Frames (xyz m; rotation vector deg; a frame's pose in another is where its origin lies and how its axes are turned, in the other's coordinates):
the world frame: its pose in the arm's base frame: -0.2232 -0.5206 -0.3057 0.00 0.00 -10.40
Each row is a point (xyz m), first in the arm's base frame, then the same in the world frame.
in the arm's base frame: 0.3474 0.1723 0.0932
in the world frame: 0.4361 0.7845 0.3989
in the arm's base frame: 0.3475 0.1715 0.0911
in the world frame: 0.4364 0.7838 0.3968
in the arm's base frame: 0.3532 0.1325 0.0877
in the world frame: 0.4490 0.7464 0.3934
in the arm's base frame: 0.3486 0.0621 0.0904
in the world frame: 0.4572 0.6763 0.3961
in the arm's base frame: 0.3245 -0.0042 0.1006
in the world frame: 0.4455 0.6068 0.4063
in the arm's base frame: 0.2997 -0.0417 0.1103
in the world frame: 0.4279 0.5654 0.4160
